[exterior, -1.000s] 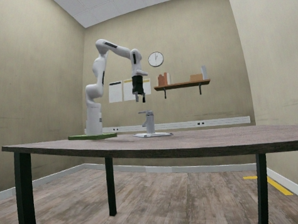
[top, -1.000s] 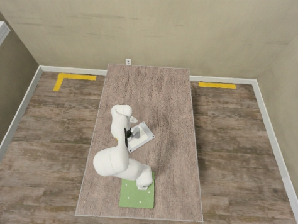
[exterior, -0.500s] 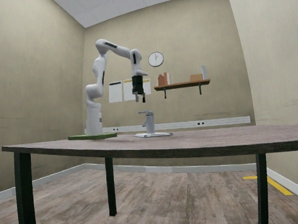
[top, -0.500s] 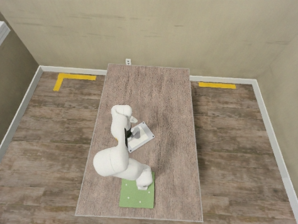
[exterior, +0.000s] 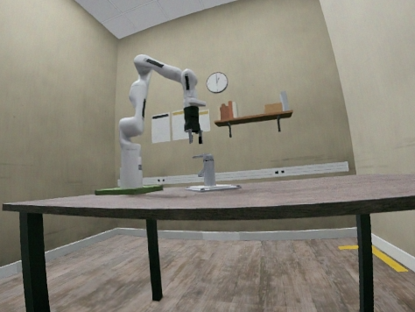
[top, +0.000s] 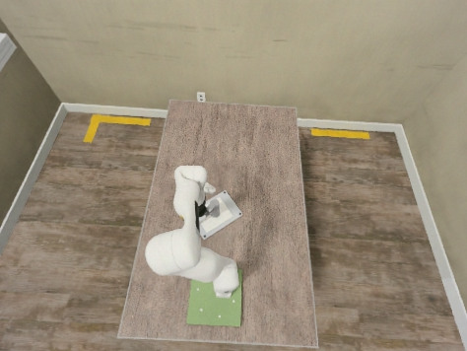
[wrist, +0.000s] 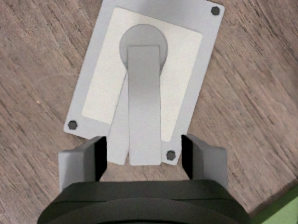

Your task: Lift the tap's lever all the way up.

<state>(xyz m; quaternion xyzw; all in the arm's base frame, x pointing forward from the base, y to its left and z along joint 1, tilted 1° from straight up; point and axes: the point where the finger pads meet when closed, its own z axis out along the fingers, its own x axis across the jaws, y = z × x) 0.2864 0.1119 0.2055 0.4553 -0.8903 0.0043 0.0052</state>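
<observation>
The flat lever lies 20 mm ahead of my hand, 20 mm to the right of it and 80 mm below it. Also, from my hand: grey tap (50 mm ahead, 30 mm to the right, 120 mm below).
</observation>
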